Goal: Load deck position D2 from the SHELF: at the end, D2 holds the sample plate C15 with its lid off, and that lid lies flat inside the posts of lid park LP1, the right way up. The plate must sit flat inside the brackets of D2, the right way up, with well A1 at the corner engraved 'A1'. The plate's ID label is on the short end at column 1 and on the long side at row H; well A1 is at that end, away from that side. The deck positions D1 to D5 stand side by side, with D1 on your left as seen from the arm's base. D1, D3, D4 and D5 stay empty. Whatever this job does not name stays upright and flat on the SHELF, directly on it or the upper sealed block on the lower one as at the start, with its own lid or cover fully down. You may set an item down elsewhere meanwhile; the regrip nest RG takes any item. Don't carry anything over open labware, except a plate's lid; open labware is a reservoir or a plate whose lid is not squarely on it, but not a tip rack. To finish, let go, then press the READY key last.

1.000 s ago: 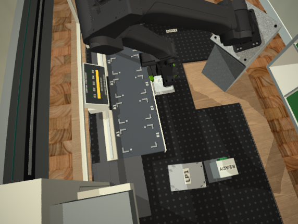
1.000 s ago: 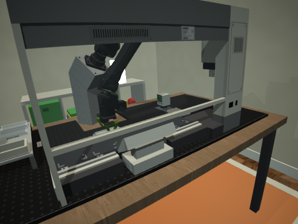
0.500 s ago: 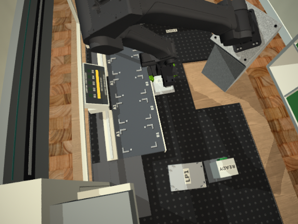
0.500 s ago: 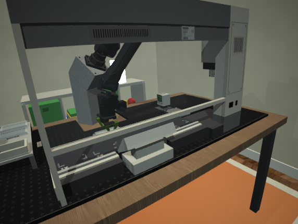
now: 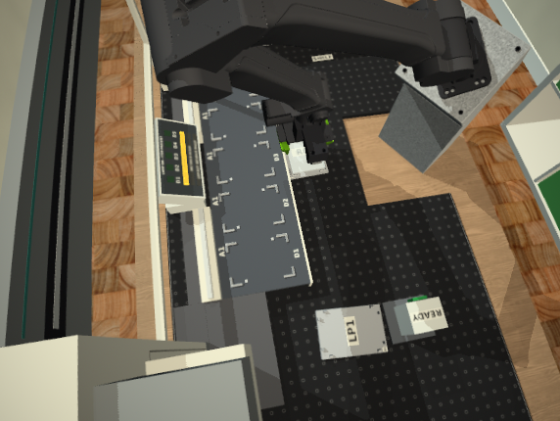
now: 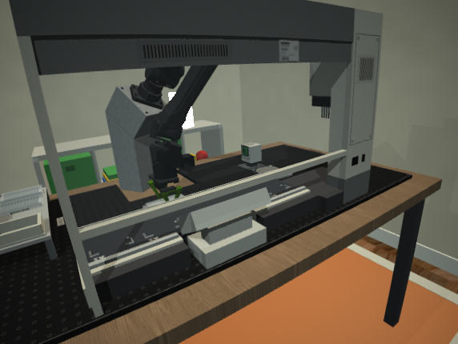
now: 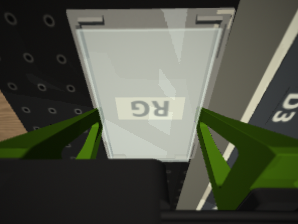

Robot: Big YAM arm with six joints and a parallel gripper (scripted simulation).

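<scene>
My gripper is now right at the clear plate lid. Round my hand: cream reservoir 40 cm to the right, 12 cm ahead, 5 cm above; then regrip nest RG 1 cm below; then shelf label 34 cm to the right, 6 cm behind, 2 cm below.
</scene>
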